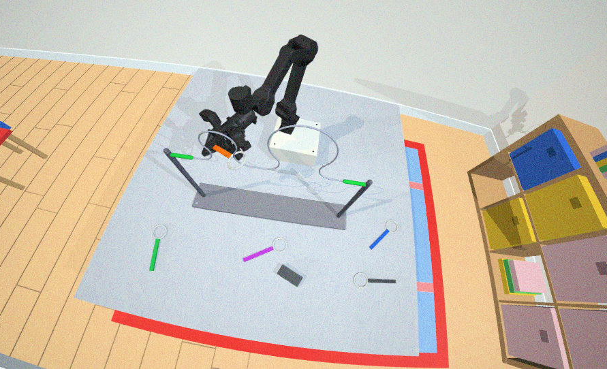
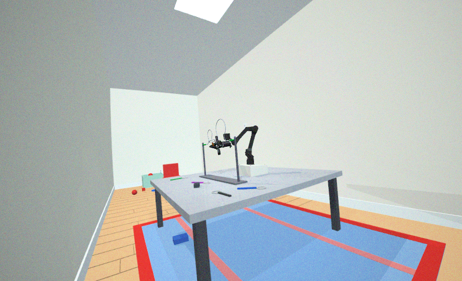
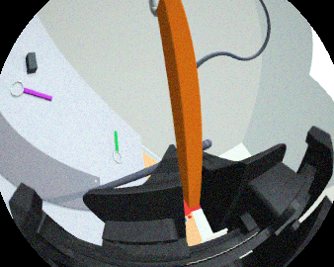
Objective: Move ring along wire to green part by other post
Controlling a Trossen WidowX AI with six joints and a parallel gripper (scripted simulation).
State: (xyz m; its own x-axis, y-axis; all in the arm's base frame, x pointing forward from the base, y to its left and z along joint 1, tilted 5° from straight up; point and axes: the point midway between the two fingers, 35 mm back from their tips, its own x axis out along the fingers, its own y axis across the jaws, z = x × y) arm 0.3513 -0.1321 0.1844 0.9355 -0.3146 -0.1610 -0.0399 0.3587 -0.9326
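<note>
The orange-handled ring lies 10 mm behind my gripper tip, 80 mm to the left of it and 30 mm above it. The rest, counted from my gripper tip: green-handled ring: 290 mm ahead, 160 mm to the right, 290 mm below; then dark block: 220 mm ahead, 370 mm to the left, 290 mm below; then purple-handled ring: 150 mm ahead, 260 mm to the left, 290 mm below.
</note>
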